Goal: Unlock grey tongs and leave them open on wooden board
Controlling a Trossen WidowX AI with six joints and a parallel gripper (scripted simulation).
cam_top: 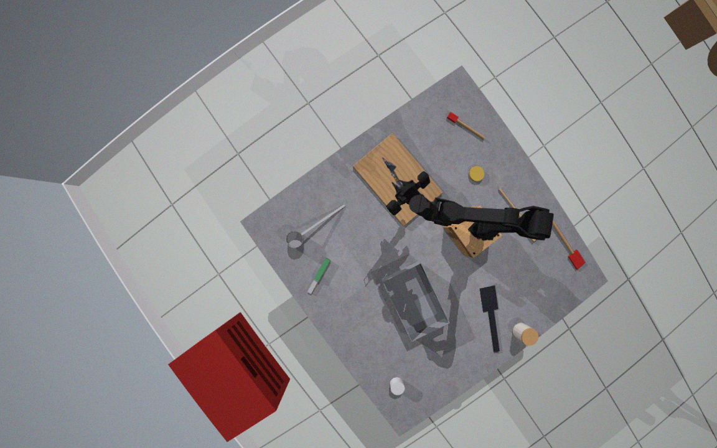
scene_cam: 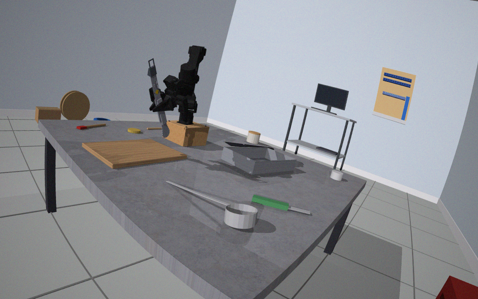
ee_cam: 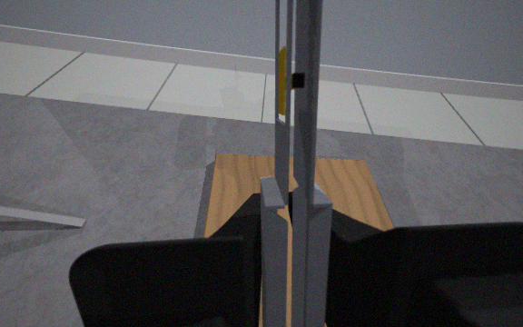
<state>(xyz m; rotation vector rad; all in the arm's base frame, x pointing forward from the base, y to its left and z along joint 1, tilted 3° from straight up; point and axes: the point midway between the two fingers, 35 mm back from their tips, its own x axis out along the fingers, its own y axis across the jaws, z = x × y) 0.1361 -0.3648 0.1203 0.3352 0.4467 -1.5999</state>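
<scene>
Now: gripper tip 60 mm past the wooden board and 170 mm above it. Also, from my gripper tip: black spatula: 80 mm ahead, 770 mm to the left, 170 mm below; grey roasting tin: 280 mm ahead, 450 mm to the left, 150 mm below; green-handled tool: 520 mm ahead, 60 mm to the left, 170 mm below.
</scene>
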